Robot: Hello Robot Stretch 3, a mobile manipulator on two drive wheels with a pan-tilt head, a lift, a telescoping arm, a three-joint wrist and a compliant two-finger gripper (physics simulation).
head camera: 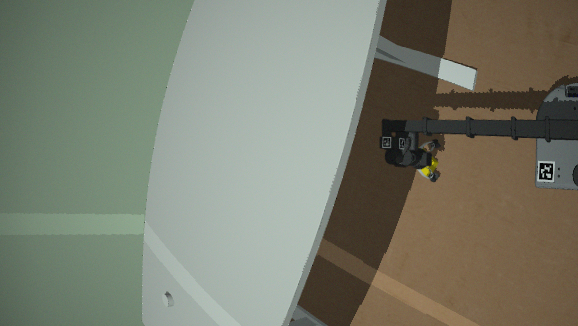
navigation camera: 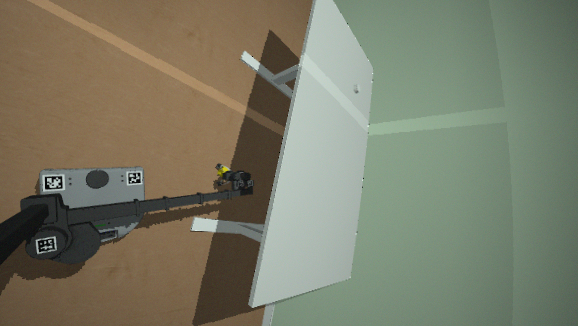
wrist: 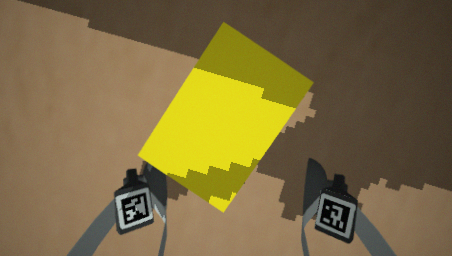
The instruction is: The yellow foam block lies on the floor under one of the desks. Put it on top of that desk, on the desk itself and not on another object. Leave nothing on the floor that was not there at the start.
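Places are measured from the robot's base along level axes (x ahead, y left, z up), in centimetres.
Where they show: gripper, fingertip midpoint: (head camera: 436,161) (navigation camera: 218,174); robot's base, link origin: (navigation camera: 97,178).
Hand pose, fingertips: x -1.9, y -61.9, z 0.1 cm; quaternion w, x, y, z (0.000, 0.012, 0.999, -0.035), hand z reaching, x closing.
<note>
Things, the pixels of their top centre, and the offset from my fingertips. "pt": a spot on its surface instead. Level surfaces: height alone.
- yellow foam block, top centre: (head camera: 422,161) (navigation camera: 227,173) dy -4.5, dx +0.5, dz +4.5 cm
- white desk, surface height: dz +72.0 cm
- small round grey piece, top centre: (head camera: 165,300) (navigation camera: 358,88) dy -57.6, dx +53.2, dz +74.4 cm
- desk foot, surface spot: (head camera: 457,73) (navigation camera: 204,225) pt dy +11.4, dx -31.5, dz +2.5 cm
The yellow foam block (head camera: 428,170) (navigation camera: 223,172) (wrist: 220,125) lies on the floor by the desk's front edge, partly in shadow. In the wrist view it is turned at an angle. My gripper (head camera: 433,161) (navigation camera: 219,175) (wrist: 233,175) is open above the block, with its fingers well apart. The left fingertip is close to the block's left corner; whether they touch I cannot tell. The right fingertip stands apart from the block. In the head view the wrist hides part of the block. The white desk (head camera: 260,125) (navigation camera: 320,150) stands beyond the wrist.
A small round grey piece (head camera: 168,299) (navigation camera: 356,89) is on the desk top. One desk foot (head camera: 457,73) (navigation camera: 205,224) reaches out beside the arm (head camera: 492,128) (navigation camera: 175,201), and another foot (navigation camera: 250,59) is farther along. A green wall (head camera: 75,125) (navigation camera: 435,200) is behind the desk.
</note>
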